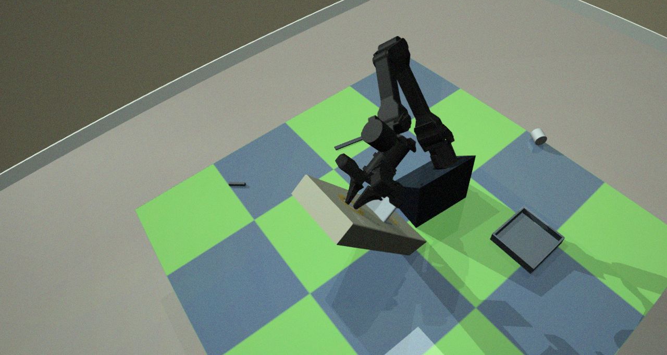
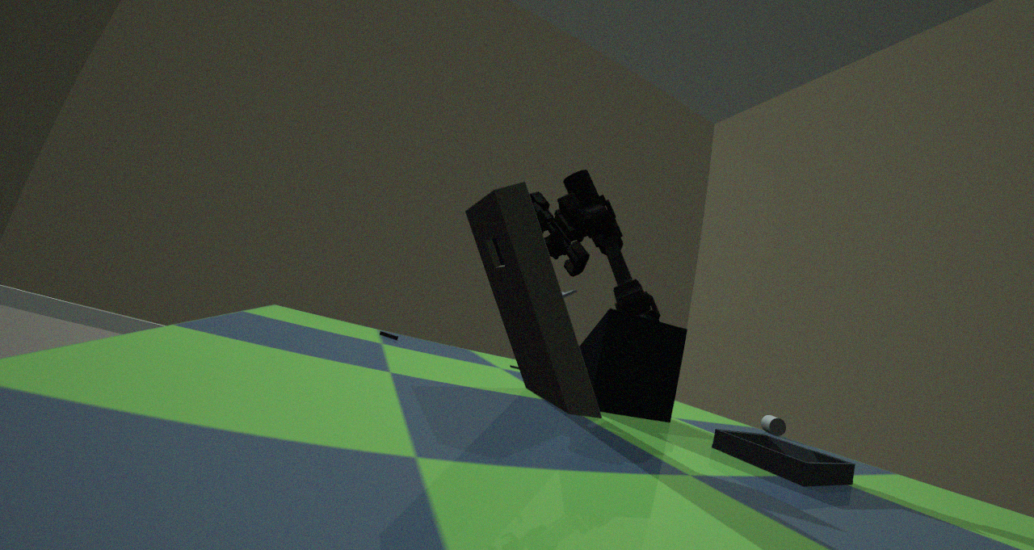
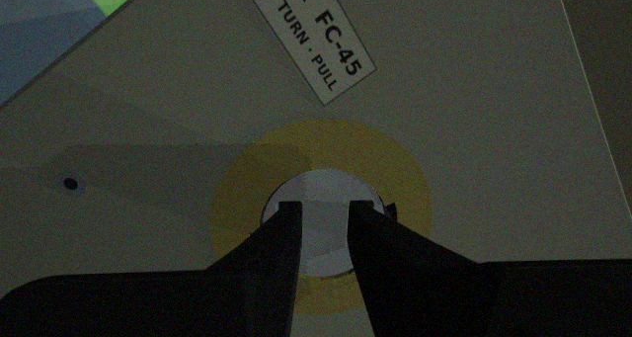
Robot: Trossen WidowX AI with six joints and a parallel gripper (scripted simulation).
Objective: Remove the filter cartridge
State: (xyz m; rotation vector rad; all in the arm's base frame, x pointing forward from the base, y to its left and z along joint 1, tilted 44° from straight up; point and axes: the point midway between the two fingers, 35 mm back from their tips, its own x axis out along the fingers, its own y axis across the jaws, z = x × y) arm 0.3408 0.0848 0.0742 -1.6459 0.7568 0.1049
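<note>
Now: gripper tip 1 cm short of the grey round filter cartridge and 1 cm above it. From my gripper tip the other things lie so: dark tray: 44 cm behind, 27 cm to the left, 26 cm below; pale grey flap: 10 cm behind, 10 cm below; short black piece: 15 cm ahead, 49 cm to the right, 27 cm below.
</note>
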